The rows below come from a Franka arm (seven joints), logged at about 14 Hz.
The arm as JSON. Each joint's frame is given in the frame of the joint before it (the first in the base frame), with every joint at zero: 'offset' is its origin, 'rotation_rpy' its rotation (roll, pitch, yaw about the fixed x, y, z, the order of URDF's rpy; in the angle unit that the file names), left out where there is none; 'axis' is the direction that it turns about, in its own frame. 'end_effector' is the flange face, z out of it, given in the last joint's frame.
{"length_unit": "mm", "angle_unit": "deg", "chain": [
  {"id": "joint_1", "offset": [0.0, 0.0, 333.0], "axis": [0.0, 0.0, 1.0]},
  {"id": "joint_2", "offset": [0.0, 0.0, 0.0], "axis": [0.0, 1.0, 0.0]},
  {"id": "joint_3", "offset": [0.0, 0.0, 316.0], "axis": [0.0, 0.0, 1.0]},
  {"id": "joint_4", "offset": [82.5, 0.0, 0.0], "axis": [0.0, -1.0, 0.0]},
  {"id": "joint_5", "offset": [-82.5, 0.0, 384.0], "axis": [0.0, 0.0, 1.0]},
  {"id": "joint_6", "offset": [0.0, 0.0, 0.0], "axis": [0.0, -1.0, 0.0]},
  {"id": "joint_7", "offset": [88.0, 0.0, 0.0], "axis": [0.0, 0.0, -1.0]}
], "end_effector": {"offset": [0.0, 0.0, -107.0], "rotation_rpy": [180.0, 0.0, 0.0]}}
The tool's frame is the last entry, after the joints.
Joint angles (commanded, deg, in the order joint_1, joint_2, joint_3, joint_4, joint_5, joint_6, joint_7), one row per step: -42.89, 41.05, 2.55, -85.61, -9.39, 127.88, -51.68; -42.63, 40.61, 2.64, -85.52, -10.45, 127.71, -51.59; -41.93, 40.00, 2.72, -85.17, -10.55, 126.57, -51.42; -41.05, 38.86, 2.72, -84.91, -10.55, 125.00, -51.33; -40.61, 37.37, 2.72, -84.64, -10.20, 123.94, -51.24; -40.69, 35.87, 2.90, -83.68, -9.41, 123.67, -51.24; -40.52, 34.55, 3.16, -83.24, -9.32, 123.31, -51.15; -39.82, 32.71, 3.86, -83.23, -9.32, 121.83, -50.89; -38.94, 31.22, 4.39, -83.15, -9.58, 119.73, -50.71; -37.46, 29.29, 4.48, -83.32, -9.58, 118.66, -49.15; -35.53, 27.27, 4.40, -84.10, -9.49, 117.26, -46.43; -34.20, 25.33, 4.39, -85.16, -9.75, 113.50, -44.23; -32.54, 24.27, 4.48, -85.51, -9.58, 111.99, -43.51; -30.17, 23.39, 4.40, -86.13, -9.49, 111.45, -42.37; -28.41, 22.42, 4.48, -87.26, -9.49, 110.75, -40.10; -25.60, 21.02, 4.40, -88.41, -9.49, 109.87, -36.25
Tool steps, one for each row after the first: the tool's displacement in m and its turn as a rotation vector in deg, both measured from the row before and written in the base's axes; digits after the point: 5 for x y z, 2 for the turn. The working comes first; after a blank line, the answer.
Tool pose at each row, in the base's axes (x y z in m, rotation vector in deg; the steps are taken from these numbers as rounded here): 0.54019, -0.47236, 0.24950, 173.18, 24.93, -5.01; 0.54310, -0.47022, 0.25554, 172.13, 26.06, -5.48; 0.54921, -0.46358, 0.26418, 171.98, 26.83, -5.78; 0.55546, -0.45535, 0.27808, 171.78, 27.73, -6.10; 0.55908, -0.45153, 0.29723, 171.38, 27.63, -5.20; 0.56277, -0.45311, 0.32343, 170.46, 26.66, -2.20; 0.56646, -0.45008, 0.34317, 169.52, 26.68, -0.56; 0.57353, -0.43588, 0.36411, 169.17, 27.88, 0.21; 0.57939, -0.42080, 0.38006, 169.11, 29.48, -0.36; 0.58696, -0.40269, 0.40085, 168.56, 29.16, 0.57; 0.59362, -0.37952, 0.41675, 168.80, 27.67, 0.73; 0.59104, -0.36028, 0.42519, 170.35, 26.37, -2.78; 0.59689, -0.33966, 0.43257, 170.61, 27.68, -3.47; 0.60638, -0.31337, 0.43697, 170.41, 29.33, -3.53; 0.61061, -0.29117, 0.43791, 170.83, 28.73, -4.30; 0.61707, -0.25877, 0.44333, 171.11, 27.01, -4.67

0.00291, 0.00214, 0.00604, -0.88, 0.24, 0.84; 0.00611, 0.00664, 0.00864, -0.04, 0.22, 0.50; 0.00625, 0.00823, 0.01390, -0.06, 0.24, 0.59; 0.00362, 0.00382, 0.01915, -0.34, -0.65, 0.02; 0.00369, -0.00158, 0.02620, -0.81, -2.15, -0.39; 0.00369, 0.00303, 0.01974, -0.76, -1.21, 0.19; 0.00707, 0.01420, 0.02094, -0.08, -0.47, 0.86; 0.00586, 0.01508, 0.01595, 0.13, 0.48, 1.03; 0.00757, 0.01811, 0.02079, -0.48, -0.72, -0.10; 0.00666, 0.02317, 0.01590, 0.02, -0.18, -1.00; -0.00258, 0.01924, 0.00844, 0.97, 2.43, -1.19; 0.00585, 0.02062, 0.00738, 0.40, 0.57, 0.79; 0.00949, 0.02629, 0.00440, 0.08, 0.12, 1.09; 0.00423, 0.02220, 0.00094, 0.24, 0.52, -0.47; 0.00646, 0.03240, 0.00542, -0.05, 0.17, -1.16
